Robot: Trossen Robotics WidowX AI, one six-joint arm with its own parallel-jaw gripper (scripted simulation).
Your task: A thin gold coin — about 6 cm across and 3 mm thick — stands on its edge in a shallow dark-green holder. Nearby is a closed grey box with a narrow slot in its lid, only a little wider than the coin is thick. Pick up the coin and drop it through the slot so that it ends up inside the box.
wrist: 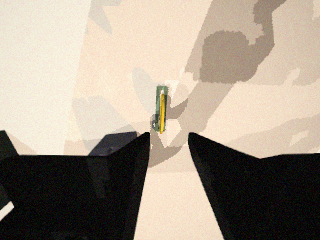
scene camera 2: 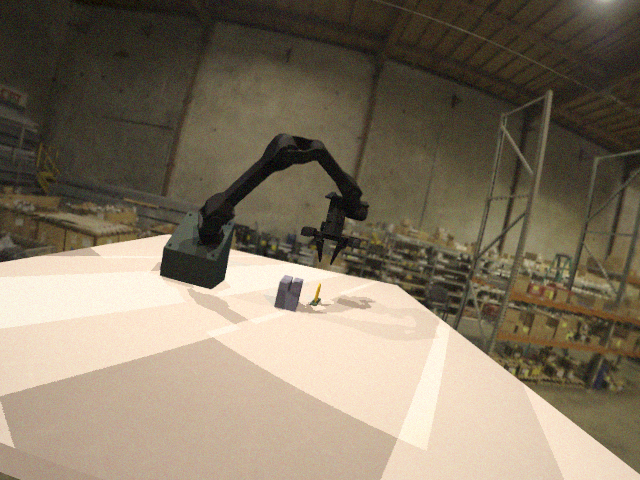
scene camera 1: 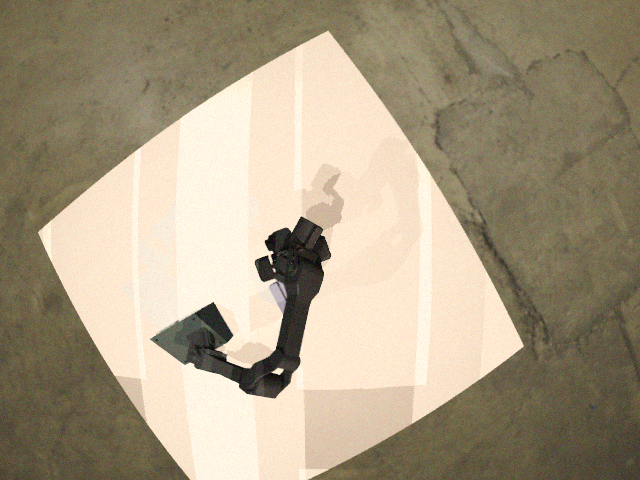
Labels:
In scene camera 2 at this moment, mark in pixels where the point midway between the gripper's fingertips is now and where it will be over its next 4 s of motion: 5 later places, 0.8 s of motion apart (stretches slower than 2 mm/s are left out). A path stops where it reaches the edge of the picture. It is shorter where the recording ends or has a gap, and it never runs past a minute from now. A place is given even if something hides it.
My gripper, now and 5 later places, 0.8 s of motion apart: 325, 263; 322, 280; 319, 292; 316, 299; 320, 284; 325, 271

